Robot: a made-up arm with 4 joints.
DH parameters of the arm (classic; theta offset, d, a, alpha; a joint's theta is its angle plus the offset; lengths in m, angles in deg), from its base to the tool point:
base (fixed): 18.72 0 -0.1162 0
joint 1: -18.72 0.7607 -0.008 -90
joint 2: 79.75 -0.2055 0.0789 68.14
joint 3: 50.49 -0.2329 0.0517 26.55
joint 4: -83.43 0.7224 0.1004 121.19
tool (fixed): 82.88 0.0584 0 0
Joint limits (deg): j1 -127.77..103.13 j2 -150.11..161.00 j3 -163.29..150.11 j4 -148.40..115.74
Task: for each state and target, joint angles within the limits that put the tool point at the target. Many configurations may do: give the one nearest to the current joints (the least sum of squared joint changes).
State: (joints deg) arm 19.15 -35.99 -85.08 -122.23
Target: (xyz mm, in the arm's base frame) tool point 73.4 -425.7 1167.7
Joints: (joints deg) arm -8.20 -52.61 -48.03 -66.36
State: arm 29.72 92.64 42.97 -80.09
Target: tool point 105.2 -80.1 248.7
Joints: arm 36.66 44.65 26.24 -89.73
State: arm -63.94 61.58 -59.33 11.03
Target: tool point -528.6 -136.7 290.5
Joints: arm -79.51 89.31 -49.36 -24.09
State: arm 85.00 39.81 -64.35 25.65
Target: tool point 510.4 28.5 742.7
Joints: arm 49.52 24.00 -82.12 19.82
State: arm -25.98 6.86 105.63 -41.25
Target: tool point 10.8 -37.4 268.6
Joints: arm -26.20 31.03 67.89 -37.83
